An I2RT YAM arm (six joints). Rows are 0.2 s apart.
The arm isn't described. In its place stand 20 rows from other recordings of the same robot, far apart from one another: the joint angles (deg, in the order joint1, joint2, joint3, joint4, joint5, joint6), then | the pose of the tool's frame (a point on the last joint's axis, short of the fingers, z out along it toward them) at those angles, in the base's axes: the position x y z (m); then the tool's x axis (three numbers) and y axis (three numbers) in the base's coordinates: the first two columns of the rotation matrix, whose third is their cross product.
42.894, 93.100, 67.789, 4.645, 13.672, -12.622 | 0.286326 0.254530 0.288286 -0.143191 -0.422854 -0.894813 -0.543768 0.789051 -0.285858
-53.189, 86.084, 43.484, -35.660, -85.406, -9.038 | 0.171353 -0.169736 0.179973 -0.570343 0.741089 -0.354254 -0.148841 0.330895 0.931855
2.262, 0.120, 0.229, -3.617, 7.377, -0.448 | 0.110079 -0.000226 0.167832 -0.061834 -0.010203 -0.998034 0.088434 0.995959 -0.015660
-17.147, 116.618, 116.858, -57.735, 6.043, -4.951 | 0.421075 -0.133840 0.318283 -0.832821 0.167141 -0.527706 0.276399 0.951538 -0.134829
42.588, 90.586, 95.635, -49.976, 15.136, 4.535 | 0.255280 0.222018 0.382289 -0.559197 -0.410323 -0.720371 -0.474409 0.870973 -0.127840
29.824, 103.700, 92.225, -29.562, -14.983, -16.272 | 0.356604 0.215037 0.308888 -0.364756 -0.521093 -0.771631 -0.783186 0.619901 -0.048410
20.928, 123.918, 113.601, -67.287, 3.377, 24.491 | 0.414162 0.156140 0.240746 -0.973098 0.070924 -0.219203 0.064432 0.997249 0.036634
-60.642, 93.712, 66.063, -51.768, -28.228, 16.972 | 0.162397 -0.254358 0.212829 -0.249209 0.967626 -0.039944 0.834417 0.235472 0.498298
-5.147, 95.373, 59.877, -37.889, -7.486, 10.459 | 0.309445 -0.023216 0.178200 -0.929116 0.264403 -0.258525 0.224233 0.958753 0.174677
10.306, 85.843, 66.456, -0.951, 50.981, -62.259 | 0.341714 0.034025 0.318569 -0.693847 -0.692521 -0.197464 -0.021447 0.293959 -0.955577
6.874, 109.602, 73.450, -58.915, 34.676, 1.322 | 0.332702 0.019708 0.163243 -0.992091 -0.100489 0.075222 -0.125460 0.812992 -0.568599
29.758, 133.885, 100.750, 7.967, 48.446, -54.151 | 0.472732 0.239590 0.178585 -0.425943 -0.862866 -0.272094 -0.147723 0.363030 -0.919993
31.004, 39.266, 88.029, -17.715, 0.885, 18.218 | 0.022464 0.012859 0.560904 0.262440 0.522415 -0.811300 -0.616652 0.737488 0.275411
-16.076, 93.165, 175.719, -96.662, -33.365, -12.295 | 0.108655 -0.010936 0.602522 -0.168955 -0.136396 -0.976140 -0.324677 0.942803 -0.075541
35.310, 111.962, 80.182, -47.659, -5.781, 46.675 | 0.306925 0.221790 0.172752 -0.979728 0.192995 -0.053722 0.178683 0.963100 0.201274
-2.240, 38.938, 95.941, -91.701, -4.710, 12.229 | -0.012110 0.003399 0.455255 -0.561947 0.233246 -0.793607 0.092628 0.971130 0.219832
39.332, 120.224, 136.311, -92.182, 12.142, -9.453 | 0.312454 0.246352 0.361538 -0.645278 -0.736341 -0.203517 -0.695967 0.676470 -0.240868
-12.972, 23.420, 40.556, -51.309, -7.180, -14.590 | 0.083478 -0.014663 0.286552 -0.560427 -0.127374 -0.818351 -0.019866 0.989886 -0.140468
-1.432, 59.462, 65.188, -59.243, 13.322, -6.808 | 0.187982 -0.012905 0.337676 -0.817233 -0.094959 -0.568430 0.064862 0.964910 -0.254445
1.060, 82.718, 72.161, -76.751, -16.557, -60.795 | 0.243232 0.014647 0.281465 -0.460155 -0.845344 -0.271386 -0.886949 0.451374 0.097897
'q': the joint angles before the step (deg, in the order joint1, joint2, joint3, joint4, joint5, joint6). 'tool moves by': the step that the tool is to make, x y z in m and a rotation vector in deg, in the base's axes. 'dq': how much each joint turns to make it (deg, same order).
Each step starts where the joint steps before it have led.
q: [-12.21 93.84 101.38 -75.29 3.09 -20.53]
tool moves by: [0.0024 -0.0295 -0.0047 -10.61 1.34 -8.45]
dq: [-3.76 1.26 -0.24 2.76 11.60 0.21]
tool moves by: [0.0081 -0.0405 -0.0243 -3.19 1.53 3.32]
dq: [-6.18 2.31 -3.57 8.05 -0.76 -10.42]
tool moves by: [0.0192 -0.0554 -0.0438 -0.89 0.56 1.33]
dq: [-6.77 7.28 -1.58 10.46 -2.68 -7.90]
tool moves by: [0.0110 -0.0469 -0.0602 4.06 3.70 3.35]
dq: [-5.28 9.51 0.00 5.32 -5.05 -7.23]
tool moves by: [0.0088 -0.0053 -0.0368 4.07 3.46 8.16]
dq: [-0.28 5.18 -0.02 0.56 -4.31 -7.41]
